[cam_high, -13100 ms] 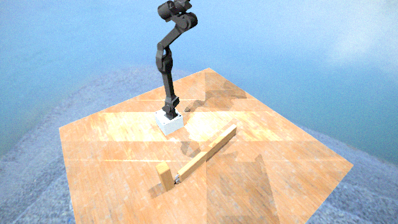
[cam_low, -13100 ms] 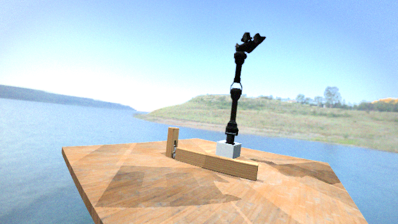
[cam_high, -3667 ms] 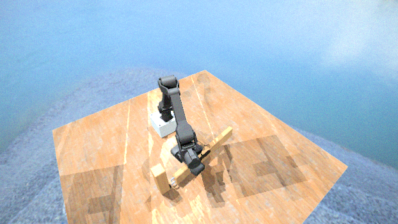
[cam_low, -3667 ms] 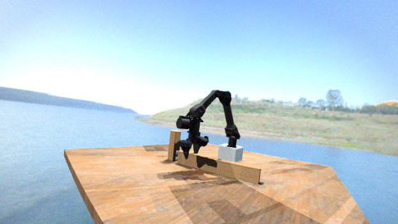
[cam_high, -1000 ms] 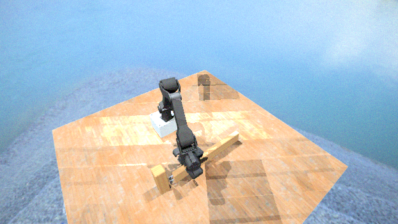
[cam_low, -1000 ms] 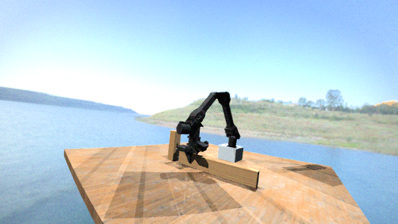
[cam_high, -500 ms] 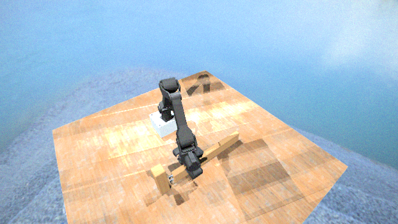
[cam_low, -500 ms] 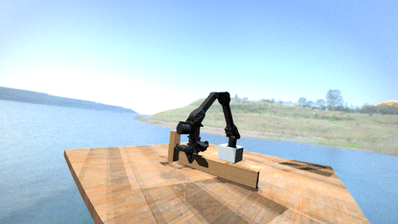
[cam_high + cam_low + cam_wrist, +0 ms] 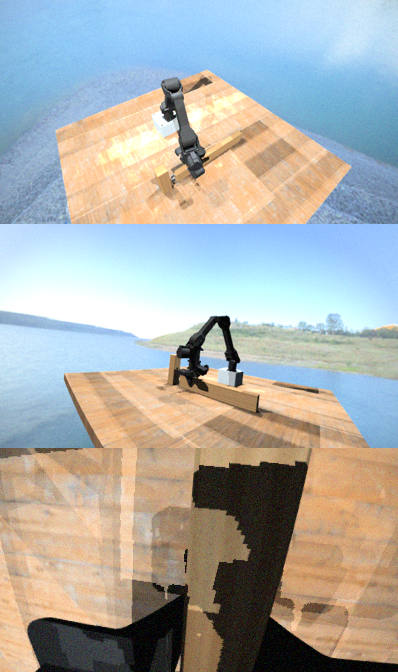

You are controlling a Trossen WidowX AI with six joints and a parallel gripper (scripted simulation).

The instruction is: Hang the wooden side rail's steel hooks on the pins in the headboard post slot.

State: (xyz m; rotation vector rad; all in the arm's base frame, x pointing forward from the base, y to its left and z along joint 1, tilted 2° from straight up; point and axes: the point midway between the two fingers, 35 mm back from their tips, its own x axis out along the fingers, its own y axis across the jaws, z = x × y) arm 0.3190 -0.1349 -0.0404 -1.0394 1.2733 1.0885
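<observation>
The headboard post lies 14 cm to the right of my gripper tip, 7 cm above it and 2 cm behind it.
</observation>
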